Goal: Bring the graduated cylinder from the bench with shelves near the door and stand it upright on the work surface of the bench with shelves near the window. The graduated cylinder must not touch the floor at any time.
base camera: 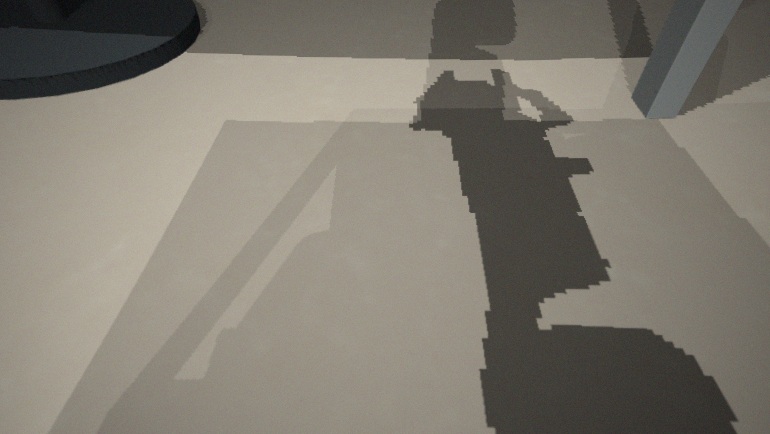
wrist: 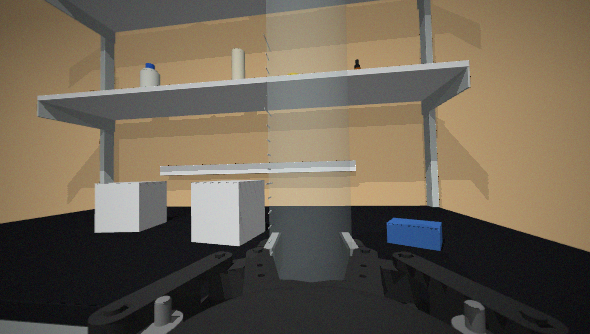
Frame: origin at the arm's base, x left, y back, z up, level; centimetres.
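Seen in the pictures: gripper, between the fingertips: (wrist: 310, 245).
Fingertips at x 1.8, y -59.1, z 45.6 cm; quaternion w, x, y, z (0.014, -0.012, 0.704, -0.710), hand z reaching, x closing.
A point is followed by its place in that frame.
The graduated cylinder (wrist: 308, 140) {x 1.5, y -52.6, z 52.3 cm} is a clear, see-through tube with small marks along its left side. It stands upright in the wrist view, between the fingers of my gripper (wrist: 310, 242) {x 1.8, y -59.1, z 45.6 cm}, which is shut on it. The cylinder's top runs out of the view and its lower end is hidden by the gripper. Behind it lies the black work surface (wrist: 505, 255) {x -29.7, y -83.0, z 36.5 cm} of a bench with shelves. Whether the cylinder touches that surface cannot be seen. The gripper and cylinder do not show in the base camera view, where a dark arm-shaped shadow falls on the floor.
Two white boxes (wrist: 117, 207) {x 53.8, y -96.5, z 43.0 cm} (wrist: 215, 212) {x 22.5, y -87.6, z 43.1 cm} stand left of the cylinder, a blue box (wrist: 414, 235) {x -17.0, y -86.9, z 38.7 cm} right. A shelf (wrist: 190, 101) {x 49.8, y -124.2, z 80.3 cm} above holds a blue-capped bottle (wrist: 149, 77) {x 70.3, y -128.1, z 93.0 cm}, a pale cylinder (wrist: 238, 64) {x 30.1, y -124.1, z 93.7 cm} and a small dark bottle (wrist: 357, 65) {x -14.4, y -121.9, z 89.0 cm}. The base view shows a grey leg (base camera: 687, 59) {x -38.5, y -66.5, z -31.2 cm} and a dark round base (base camera: 80, 53) {x 46.9, y -80.0, z -36.7 cm}.
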